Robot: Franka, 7 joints.
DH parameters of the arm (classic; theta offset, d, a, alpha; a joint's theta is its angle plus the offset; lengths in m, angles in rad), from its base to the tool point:
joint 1: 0 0.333 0 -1.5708
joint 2: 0 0 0 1.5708
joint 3: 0 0.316 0.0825 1.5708
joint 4: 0 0 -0.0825 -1.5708
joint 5: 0 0.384 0 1.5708
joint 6: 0 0 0.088 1.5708
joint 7: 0 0.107 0 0
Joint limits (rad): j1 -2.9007..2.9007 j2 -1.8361..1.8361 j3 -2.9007..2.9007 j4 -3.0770..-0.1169 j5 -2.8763..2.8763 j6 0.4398..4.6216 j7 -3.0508..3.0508
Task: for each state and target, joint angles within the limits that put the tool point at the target. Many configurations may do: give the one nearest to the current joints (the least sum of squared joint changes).
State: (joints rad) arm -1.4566 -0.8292 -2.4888 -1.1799 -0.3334 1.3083 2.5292
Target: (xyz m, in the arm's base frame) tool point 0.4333 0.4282 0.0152
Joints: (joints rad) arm -2.4604 -1.2254 -2.9007 -1.1799 -0.5259 1.3435 2.5292
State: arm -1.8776 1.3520 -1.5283 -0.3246 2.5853 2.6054 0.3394
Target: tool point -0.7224 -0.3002 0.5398
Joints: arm -2.1531 1.2966 -1.5543 -0.8292 2.6237 2.9201 0.3394
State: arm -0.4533 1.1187 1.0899 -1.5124 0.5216 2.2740 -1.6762
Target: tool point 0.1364 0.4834 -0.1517
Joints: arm 0.1853 1.8361 0.8208 -1.6532 0.5167 2.3461 -1.6762
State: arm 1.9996 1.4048 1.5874 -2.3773 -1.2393 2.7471 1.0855
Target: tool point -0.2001 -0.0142 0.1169
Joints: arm 1.4039 0.7399 1.1345 -3.0149 -1.2151 2.3139 1.0855
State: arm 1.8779 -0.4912 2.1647 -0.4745 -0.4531 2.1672 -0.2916
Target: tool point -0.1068 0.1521 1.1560
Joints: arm 1.7417 0.2411 2.1091 -0.1182 -0.4761 2.2613 -0.2916
